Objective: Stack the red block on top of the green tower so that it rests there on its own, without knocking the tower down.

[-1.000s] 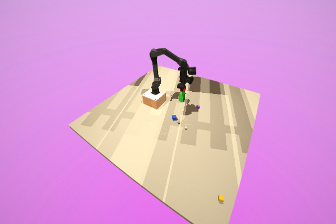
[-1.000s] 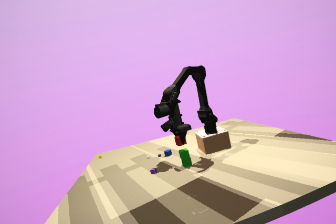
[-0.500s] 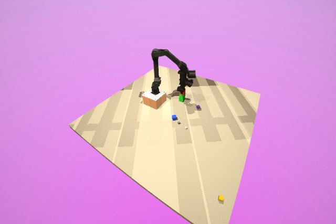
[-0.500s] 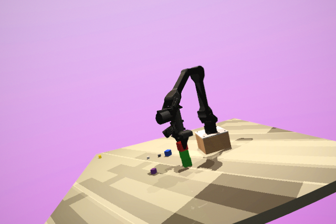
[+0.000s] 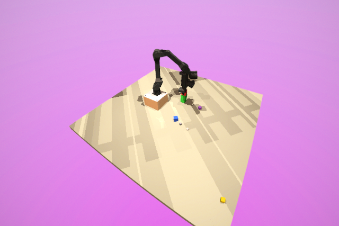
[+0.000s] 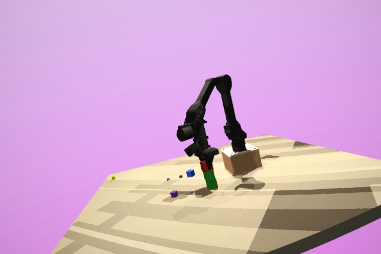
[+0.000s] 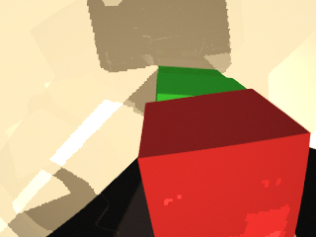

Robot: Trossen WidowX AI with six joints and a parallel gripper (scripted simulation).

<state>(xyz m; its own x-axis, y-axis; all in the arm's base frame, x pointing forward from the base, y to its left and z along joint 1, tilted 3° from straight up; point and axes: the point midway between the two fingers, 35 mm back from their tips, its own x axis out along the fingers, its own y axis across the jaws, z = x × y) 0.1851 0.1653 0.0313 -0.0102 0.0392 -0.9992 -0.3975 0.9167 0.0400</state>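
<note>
Now: the red block 1 cm above my gripper tip. The rest, counted from my gripper tip: yellow block (66 cm ahead, 52 cm to the right, 8 cm below); then purple block (17 cm ahead, 1 cm to the left, 8 cm below); then blue block (10 cm ahead, 24 cm to the right, 8 cm below).
</note>
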